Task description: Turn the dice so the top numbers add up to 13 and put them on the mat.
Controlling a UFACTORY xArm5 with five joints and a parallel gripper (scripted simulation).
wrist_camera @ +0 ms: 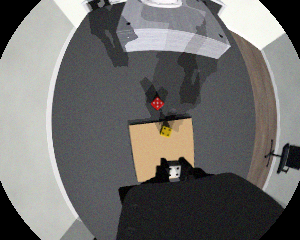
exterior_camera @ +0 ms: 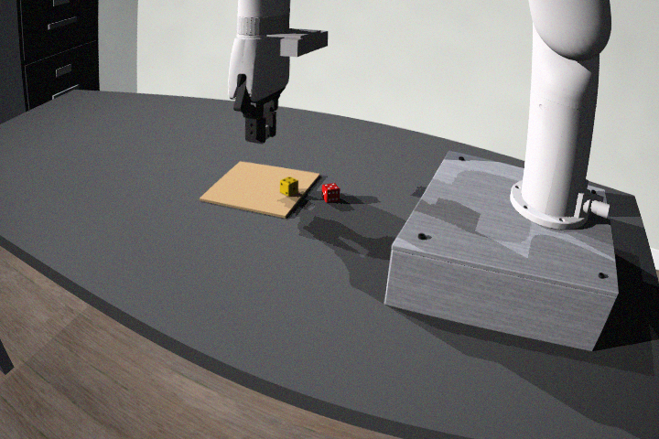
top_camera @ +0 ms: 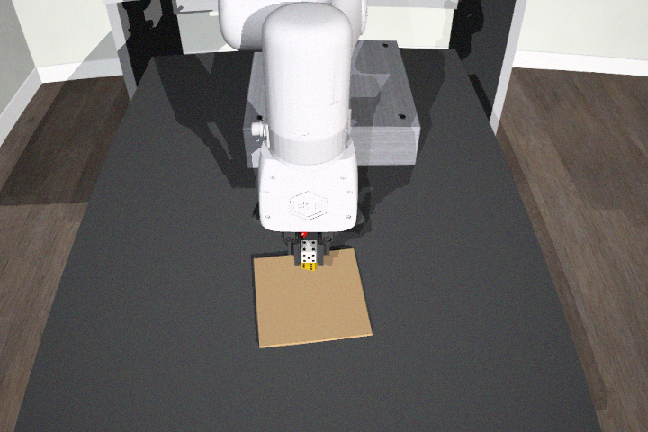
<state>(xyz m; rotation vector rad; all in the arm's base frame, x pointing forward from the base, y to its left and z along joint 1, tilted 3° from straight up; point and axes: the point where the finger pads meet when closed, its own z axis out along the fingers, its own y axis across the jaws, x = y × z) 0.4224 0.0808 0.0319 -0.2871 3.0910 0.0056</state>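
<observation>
Right now my hand is 100 mm above the tan mat. The rest, counted from my hand: yellow die (90 mm below, 50 mm behind, 10 mm to the right); red die (100 mm behind, 90 mm below, 40 mm to the right); white die (10 mm below).
</observation>
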